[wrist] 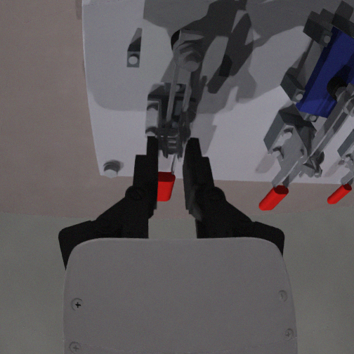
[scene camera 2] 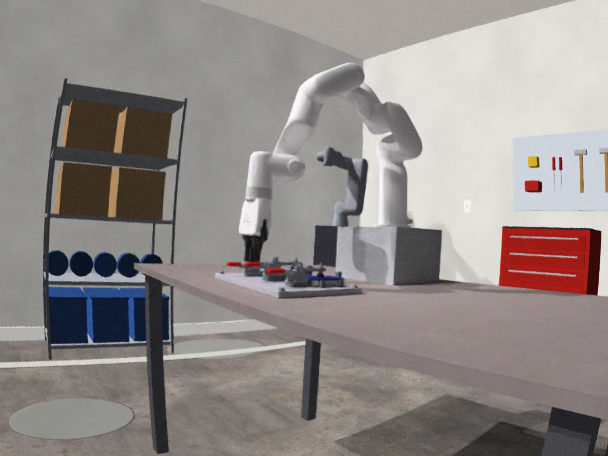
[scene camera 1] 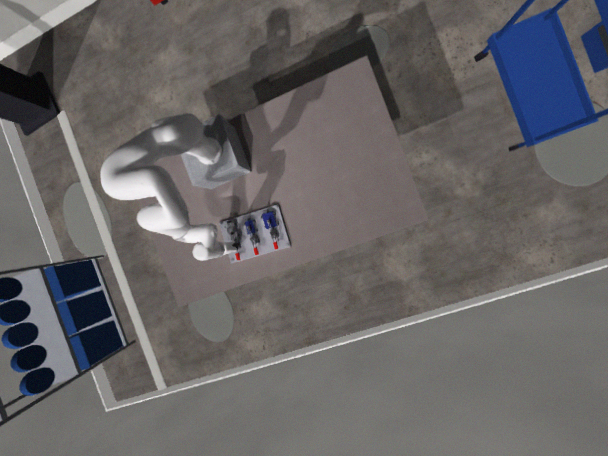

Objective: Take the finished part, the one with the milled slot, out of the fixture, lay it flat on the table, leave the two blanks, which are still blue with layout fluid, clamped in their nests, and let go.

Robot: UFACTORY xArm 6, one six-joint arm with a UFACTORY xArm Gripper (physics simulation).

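Pixels of known places: gripper, fingertip midpoint: (scene camera 1: 234,246); arm's base, origin of the base link: (scene camera 2: 392,228) (scene camera 1: 209,151).
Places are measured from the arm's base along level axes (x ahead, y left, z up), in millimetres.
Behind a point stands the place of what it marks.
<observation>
The fixture plate (scene camera 1: 285,235) @[x 513, y 126, z -156 mm] (scene camera 2: 300,294) @[x 523, y 134, z -164 mm] (wrist: 107,135) lies on the table and carries three nests with red-handled clamps. The end nest holds a grey shape (scene camera 1: 231,227) @[x 350, y -123, z -140 mm] without blue; its slot cannot be made out. Two blue blanks (scene camera 1: 250,226) @[x 392, y -19, z -130 mm] (scene camera 1: 269,219) @[x 402, y 89, z -135 mm] sit in the other nests; blue also shows on a blank (scene camera 2: 325,277) @[x 408, y 95, z -135 mm] in scene camera 2 and on a blank (wrist: 325,75) in the wrist view. My gripper (scene camera 1: 236,246) @[x 454, y -144, z -118 mm] (scene camera 2: 252,259) @[x 454, y -144, z -118 mm] (wrist: 170,151) points down over the end nest, shut on its grey toggle clamp, beyond the red handle (wrist: 166,186).
The table (scene camera 1: 340,150) @[x 239, y 571, z -172 mm] (scene camera 2: 450,330) @[x 566, y 522, z -171 mm] extends past the fixture, whose handle side is near a table edge. The grey robot pedestal (scene camera 1: 220,167) @[x 93, y 15, z 0 mm] (scene camera 2: 417,255) @[x 10, y 110, z -83 mm] stands on it. Red handles (wrist: 273,197) (wrist: 339,194) of the neighbouring clamps stick out beside my gripper.
</observation>
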